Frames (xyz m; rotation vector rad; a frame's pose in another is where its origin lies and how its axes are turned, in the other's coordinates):
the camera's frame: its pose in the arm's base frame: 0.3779 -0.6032 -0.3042 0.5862 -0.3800 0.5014
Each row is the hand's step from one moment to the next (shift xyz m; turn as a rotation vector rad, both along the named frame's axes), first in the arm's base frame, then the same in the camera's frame.
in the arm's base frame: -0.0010 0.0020 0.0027 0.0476 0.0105 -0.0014
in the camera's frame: 0.0011 0.0031 0.0011 0.0416 -0.0190 -0.0168
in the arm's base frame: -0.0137 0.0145 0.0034 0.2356 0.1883 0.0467
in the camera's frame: -0.0047 0.0194 -0.0035 0.2774 0.0268 -0.1245
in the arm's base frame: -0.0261 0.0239 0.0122 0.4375 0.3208 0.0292
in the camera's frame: -0.0074 0.0367 0.0001 0.4781 0.0045 -0.2580
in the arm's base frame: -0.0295 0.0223 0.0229 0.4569 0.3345 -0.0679
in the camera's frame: -0.0057 0.0420 0.0099 0.4526 -0.0377 -0.3450
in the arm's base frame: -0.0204 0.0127 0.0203 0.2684 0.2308 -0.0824
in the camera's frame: -0.0027 0.0290 0.0120 0.2573 -0.0156 -0.2562
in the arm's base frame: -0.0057 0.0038 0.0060 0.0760 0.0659 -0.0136
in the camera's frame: -0.0005 0.0084 0.0034 0.0777 0.0001 -0.0654
